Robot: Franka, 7 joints.
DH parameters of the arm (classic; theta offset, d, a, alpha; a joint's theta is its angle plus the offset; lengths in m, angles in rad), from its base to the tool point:
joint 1: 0 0.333 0 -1.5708
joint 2: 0 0 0 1.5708
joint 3: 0 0.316 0.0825 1.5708
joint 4: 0 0 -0.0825 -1.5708
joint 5: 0 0.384 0 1.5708
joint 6: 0 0 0.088 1.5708
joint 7: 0 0.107 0 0
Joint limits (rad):
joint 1: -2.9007..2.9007
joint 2: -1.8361..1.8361
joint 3: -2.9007..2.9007
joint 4: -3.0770..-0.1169
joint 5: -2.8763..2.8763
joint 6: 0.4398..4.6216
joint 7: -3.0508..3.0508
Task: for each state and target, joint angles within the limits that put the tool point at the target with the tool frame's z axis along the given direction. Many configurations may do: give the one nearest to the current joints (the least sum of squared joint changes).
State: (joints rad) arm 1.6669 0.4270 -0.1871 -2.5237 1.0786 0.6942 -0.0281
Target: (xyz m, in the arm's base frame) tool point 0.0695 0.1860 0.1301 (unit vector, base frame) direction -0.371 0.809 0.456
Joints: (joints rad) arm 1.1975 0.7637 -0.4875 -2.8979 1.5768 0.6780 -0.0281
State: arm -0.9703 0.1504 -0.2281 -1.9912 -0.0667 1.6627 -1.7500
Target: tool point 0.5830 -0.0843 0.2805 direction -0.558 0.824 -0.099
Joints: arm -0.6354 0.7434 0.4162 -1.5227 0.6809 1.0820 -1.7500
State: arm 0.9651 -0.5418 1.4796 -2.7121 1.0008 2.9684 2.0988
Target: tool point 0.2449 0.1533 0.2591 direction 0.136 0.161 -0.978
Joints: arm 0.0948 -0.5182 0.7296 -3.0610 0.9653 2.7081 2.0988
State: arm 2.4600 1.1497 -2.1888 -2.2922 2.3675 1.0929 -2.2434
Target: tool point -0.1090 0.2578 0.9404 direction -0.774 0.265 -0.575
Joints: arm 2.7606 0.8771 -2.8079 -1.4481 2.5023 0.4818 -2.2434
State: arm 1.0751 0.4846 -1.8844 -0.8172 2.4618 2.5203 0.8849
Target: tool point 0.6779 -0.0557 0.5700 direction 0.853 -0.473 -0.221
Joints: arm 0.9470 1.3354 -1.7647 -1.5664 1.7014 2.7001 0.8849
